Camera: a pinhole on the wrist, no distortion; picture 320 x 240 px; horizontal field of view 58.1 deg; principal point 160.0 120.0 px. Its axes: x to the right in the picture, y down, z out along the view. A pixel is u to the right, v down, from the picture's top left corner.
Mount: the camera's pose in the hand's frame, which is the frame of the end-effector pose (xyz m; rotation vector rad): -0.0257 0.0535 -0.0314 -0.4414 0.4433 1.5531
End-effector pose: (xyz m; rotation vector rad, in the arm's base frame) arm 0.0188 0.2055 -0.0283 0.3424 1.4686 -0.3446
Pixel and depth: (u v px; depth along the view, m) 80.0 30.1 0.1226
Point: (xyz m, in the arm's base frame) 0.1399 0.2490 -0.0331
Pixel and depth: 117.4 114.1 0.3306
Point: 0.3452 0.2590 0.0141
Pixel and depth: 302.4 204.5 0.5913
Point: 0.5486 0.6273 0.2137
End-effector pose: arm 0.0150 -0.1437 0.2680 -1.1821 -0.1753 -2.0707
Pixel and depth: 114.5 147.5 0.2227
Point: 0.2440 -0.1424 0.2980
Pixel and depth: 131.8 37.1 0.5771
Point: 0.5158 -0.2289 0.5805
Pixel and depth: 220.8 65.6 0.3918
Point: 0.3966 -0.2938 0.3713
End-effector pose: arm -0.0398 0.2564 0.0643 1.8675 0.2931 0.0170
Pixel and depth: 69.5 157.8 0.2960
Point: -0.0336 -0.0460 0.1122
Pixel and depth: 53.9 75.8 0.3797
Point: 0.0776 -0.1164 0.0762
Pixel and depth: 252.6 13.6 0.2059
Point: 0.0655 0.1038 0.2322
